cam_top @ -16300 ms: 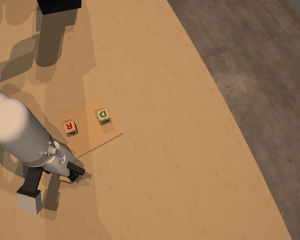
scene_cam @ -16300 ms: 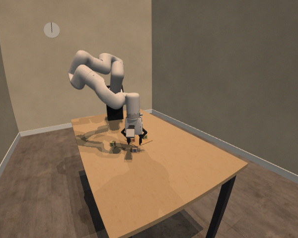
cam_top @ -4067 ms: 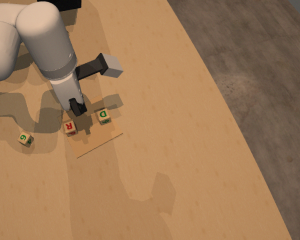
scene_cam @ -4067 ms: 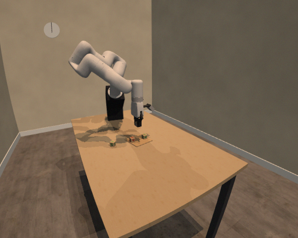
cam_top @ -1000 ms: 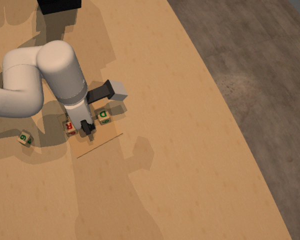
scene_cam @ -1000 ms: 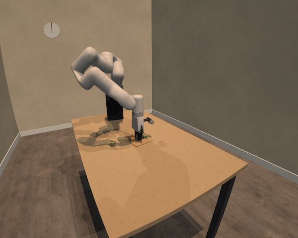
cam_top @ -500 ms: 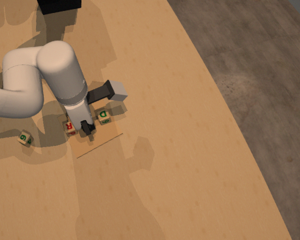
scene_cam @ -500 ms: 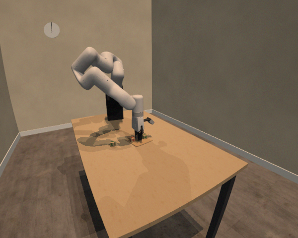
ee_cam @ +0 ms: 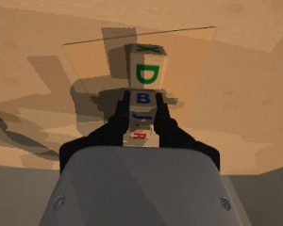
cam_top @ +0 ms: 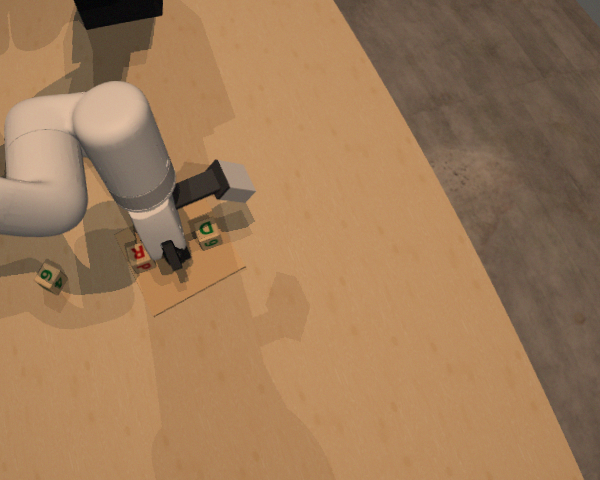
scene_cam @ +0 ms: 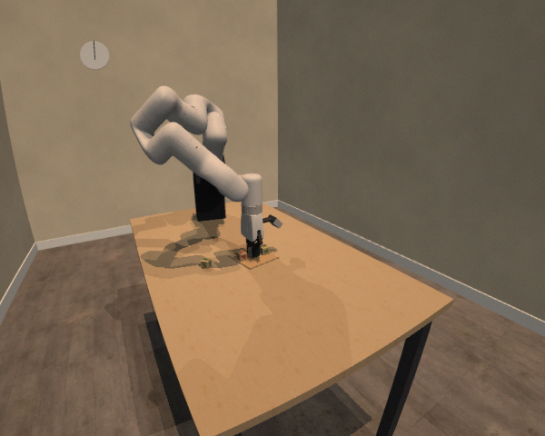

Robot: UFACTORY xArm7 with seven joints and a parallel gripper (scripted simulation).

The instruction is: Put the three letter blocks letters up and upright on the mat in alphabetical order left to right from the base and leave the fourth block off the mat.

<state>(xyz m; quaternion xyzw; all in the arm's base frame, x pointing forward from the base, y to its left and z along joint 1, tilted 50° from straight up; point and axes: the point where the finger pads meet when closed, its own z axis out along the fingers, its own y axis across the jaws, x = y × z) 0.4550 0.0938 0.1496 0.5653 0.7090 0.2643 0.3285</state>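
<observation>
Right now the tan mat is 3 cm below my hand. Round my hand: green D block (1 cm behind, 5 cm to the left, 1 cm below).
</observation>
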